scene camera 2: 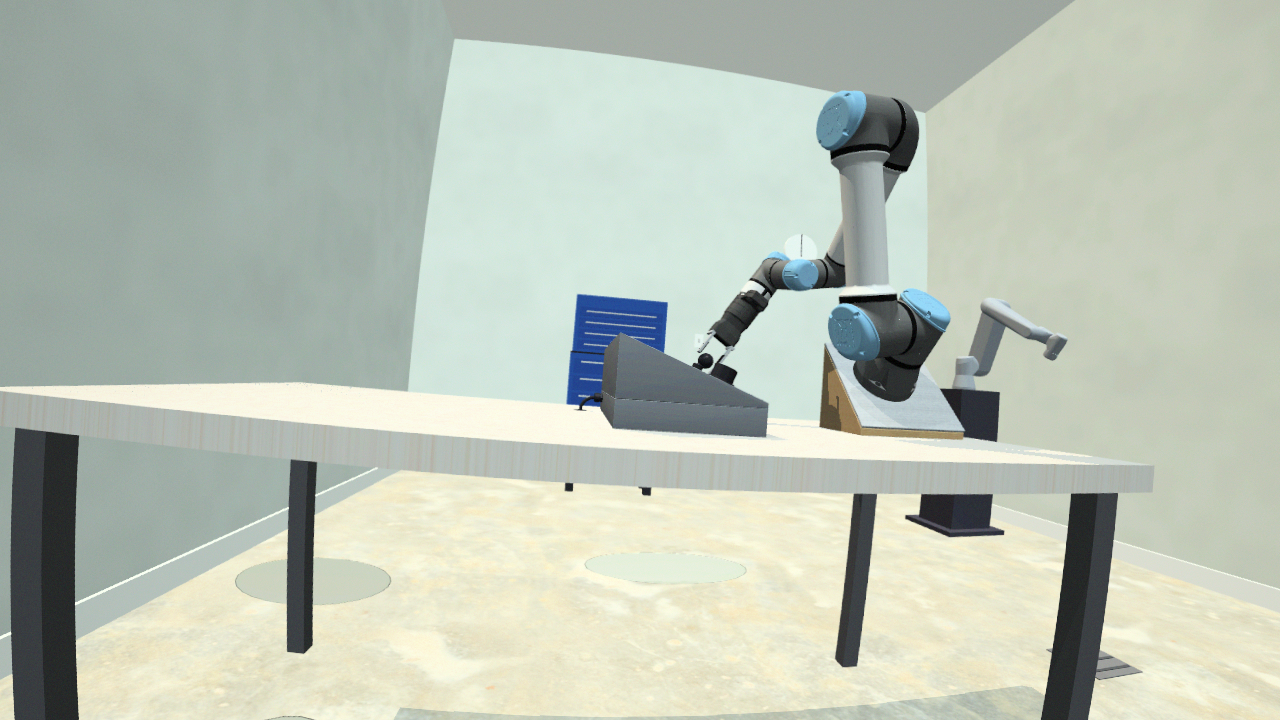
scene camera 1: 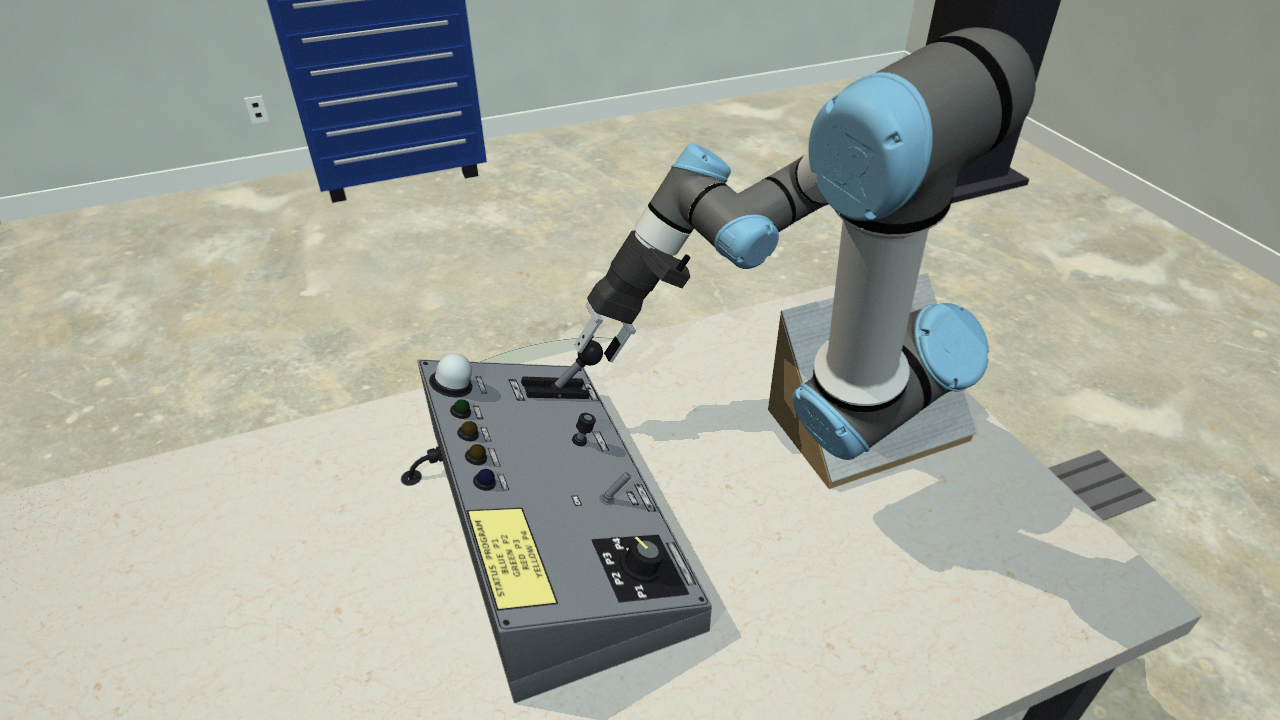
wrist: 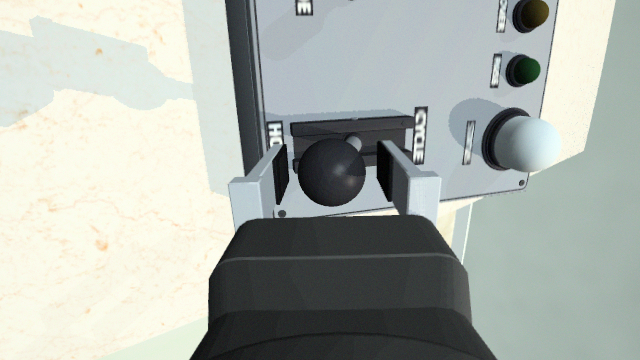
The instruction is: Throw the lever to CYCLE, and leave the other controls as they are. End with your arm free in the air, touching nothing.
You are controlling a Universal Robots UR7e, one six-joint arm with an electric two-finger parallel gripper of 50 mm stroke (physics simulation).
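Places are measured from the arm's base along level axes (x ahead, y left, z up), in centimetres.
Pixels of known places: gripper, fingertip midpoint: [scene camera 2: 707, 359] [scene camera 1: 593, 353] [wrist: 332, 161]; arm's base at its link origin: [scene camera 2: 882, 378].
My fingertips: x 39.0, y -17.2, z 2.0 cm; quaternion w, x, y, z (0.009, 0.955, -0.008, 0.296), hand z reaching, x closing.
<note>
Ahead of a thing's pixels: the offset from my fingertips to its top centre. "spot": to the spot under its first point.
The lever's black ball @(dx +0.2, dy -0.8, dz +1.6 cm) [scene camera 1: 588, 352] [scene camera 2: 705, 360] [wrist: 332, 172] sits on a grey stem rising from the slot @(spot: dx -0.2, dy +1.1, dz -0.1 cm) [wrist: 327, 142] in the grey console [scene camera 1: 537, 447] [scene camera 2: 684, 416]. In the wrist view the ball leans from the stem's foot towards the partly hidden HOLD label @(spot: dx +0.4, dy +0.3, dz -8.5 cm) [wrist: 275, 134], away from the CYCLE label @(spot: dx +12.5, dy -0.9, dz -3.9 cm) [wrist: 420, 135]. My gripper [scene camera 1: 598, 352] [scene camera 2: 716, 354] [wrist: 332, 161] is open, with one finger on each side of the ball. A gap shows on both sides in the wrist view.
The console also bears a black-capped stick @(dx +6.1, dy +11.1, dz -1.6 cm) [scene camera 1: 585, 422], a metal toggle @(dx +5.3, dy +23.1, dz -2.2 cm) [scene camera 1: 617, 486], a knob @(dx +5.9, dy +35.1, dz -2.7 cm) [scene camera 1: 644, 550] with its pointer near P4, a white dome lamp @(spot: dx +21.3, dy -0.3, dz +3.5 cm) [scene camera 1: 453, 370] [wrist: 532, 144] and several small lamps. A blue cabinet [scene camera 1: 384, 89] [scene camera 2: 619, 324] stands behind.
</note>
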